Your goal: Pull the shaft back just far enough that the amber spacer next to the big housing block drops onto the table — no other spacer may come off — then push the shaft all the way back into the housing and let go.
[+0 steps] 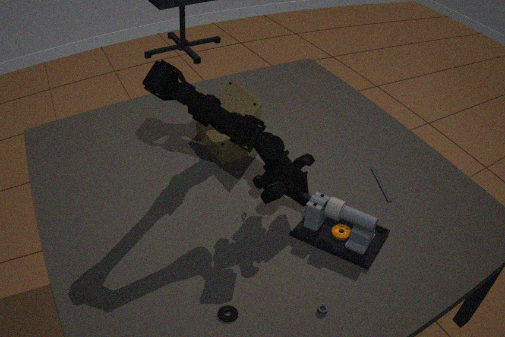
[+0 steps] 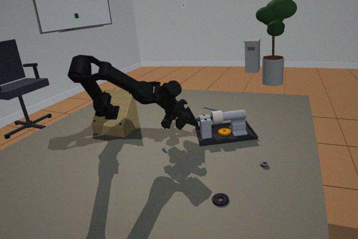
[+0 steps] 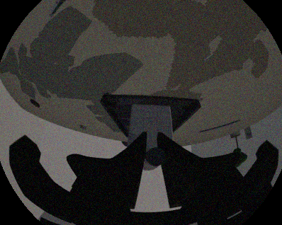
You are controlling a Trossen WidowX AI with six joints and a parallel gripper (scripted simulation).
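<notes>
The shaft lies 5 cm ahead of my gripper tip, 2 cm to the left of it and 2 cm above it. From my gripper tip the other things lie so: amber spacer 10 cm ahead, 4 cm to the left, 5 cm below; then cream spacer 8 cm ahead, 3 cm to the left, 2 cm above; then thin dark rod 2 cm ahead, 29 cm to the left, 5 cm below.
</notes>
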